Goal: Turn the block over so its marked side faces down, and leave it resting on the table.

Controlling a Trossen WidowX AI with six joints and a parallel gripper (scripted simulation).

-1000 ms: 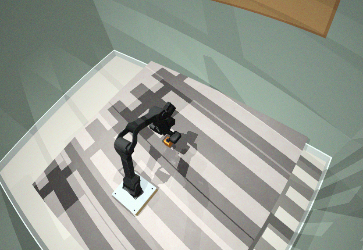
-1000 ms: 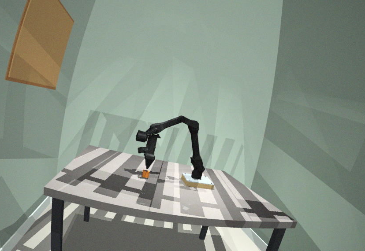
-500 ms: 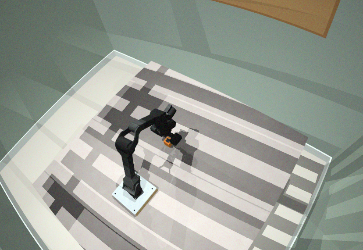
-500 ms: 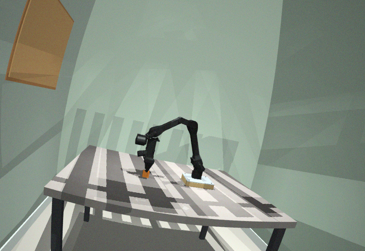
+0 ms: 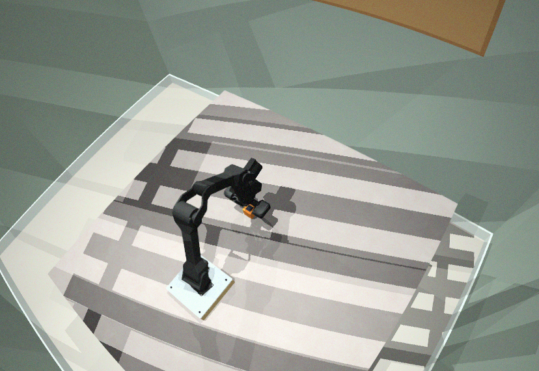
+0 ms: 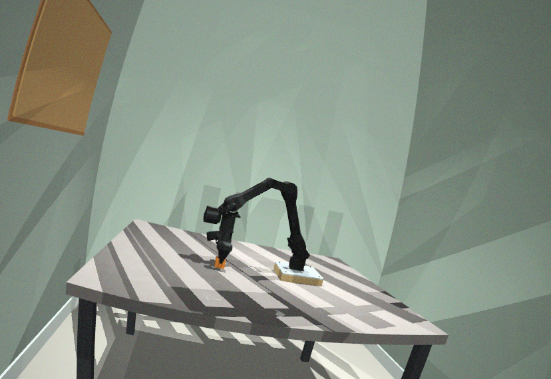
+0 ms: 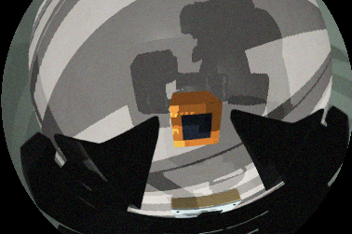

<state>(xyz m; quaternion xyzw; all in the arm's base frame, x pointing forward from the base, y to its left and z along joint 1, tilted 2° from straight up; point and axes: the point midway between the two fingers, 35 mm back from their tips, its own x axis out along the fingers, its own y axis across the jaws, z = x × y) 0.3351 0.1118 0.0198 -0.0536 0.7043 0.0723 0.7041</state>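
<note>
Now: gripper tip 10 mm below the block.
</note>
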